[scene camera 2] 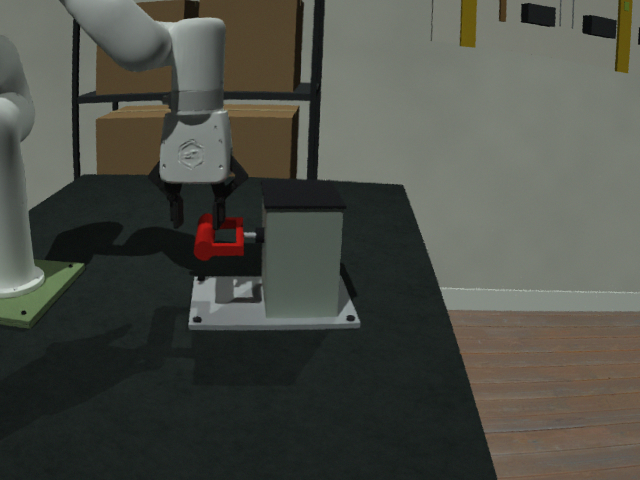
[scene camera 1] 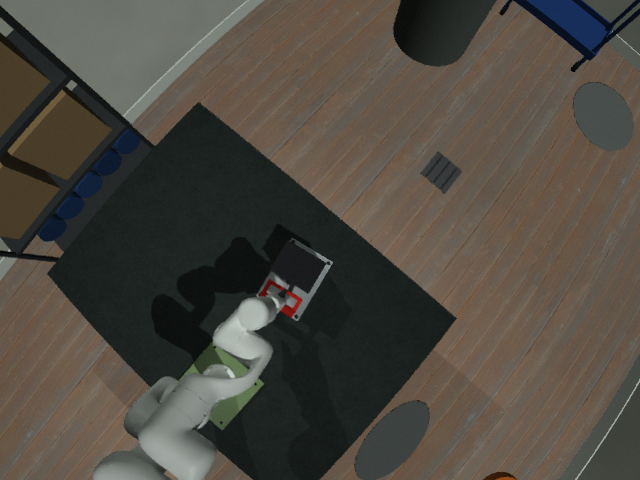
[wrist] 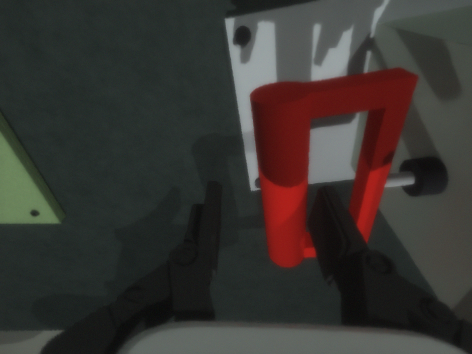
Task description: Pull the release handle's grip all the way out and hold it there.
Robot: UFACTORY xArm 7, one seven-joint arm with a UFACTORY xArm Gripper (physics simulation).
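The release handle's red grip point(scene camera 1: 292, 311) point(scene camera 2: 205, 240) point(wrist: 284, 210) is a frame with a thick round bar on the robot's side. A thin metal shaft point(scene camera 2: 249, 235) point(wrist: 400, 179) joins it to a black collar point(scene camera 2: 260, 235) point(wrist: 424, 176) on the grey housing point(scene camera 1: 299, 266) point(scene camera 2: 302, 263). A short length of shaft shows. My gripper point(scene camera 1: 283, 292) point(scene camera 2: 197, 226) point(wrist: 266, 202) is partly open, pointing down, with nothing held. In the wrist view one finger is left of the round bar, the other over the frame's opening. How deep the tips reach beside the bar is unclear.
The housing stands on a white base plate point(scene camera 2: 232, 315) point(wrist: 262, 50) on the dark mat point(scene camera 1: 170, 170) point(scene camera 2: 361, 413). The green arm base plate point(scene camera 1: 230, 413) point(scene camera 2: 56, 289) point(wrist: 20, 195) is on the robot's side. A shelf rack point(scene camera 2: 316, 51) with cardboard boxes point(scene camera 2: 248, 46) stands behind.
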